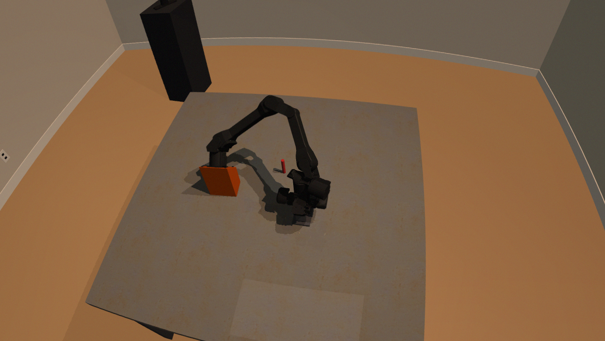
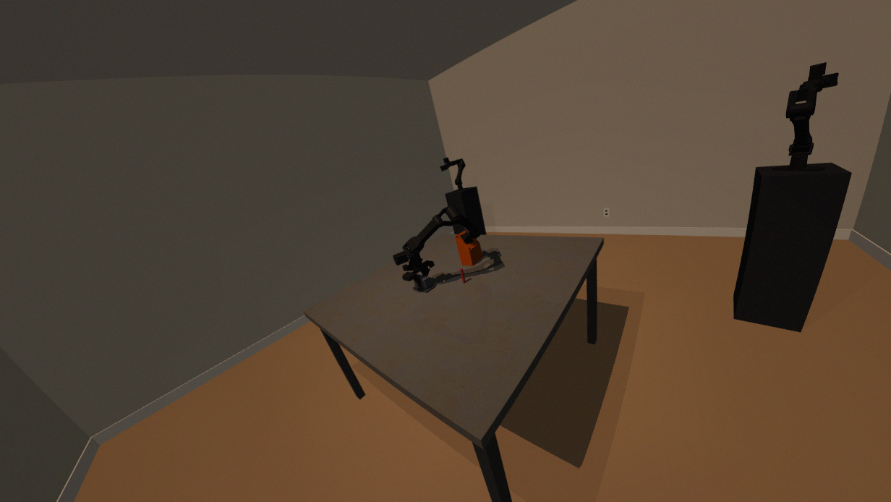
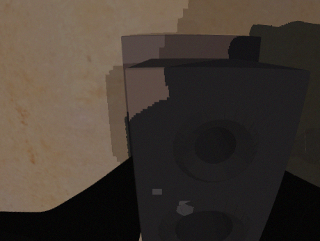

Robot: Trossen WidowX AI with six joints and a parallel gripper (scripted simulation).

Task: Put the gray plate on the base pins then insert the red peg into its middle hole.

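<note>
Now: the base 10 mm below my gripper tip. The rest, counted from my gripper tip: red peg: 140 mm behind, 180 mm to the left, 20 mm above; then gray plate: 30 mm above.
</note>
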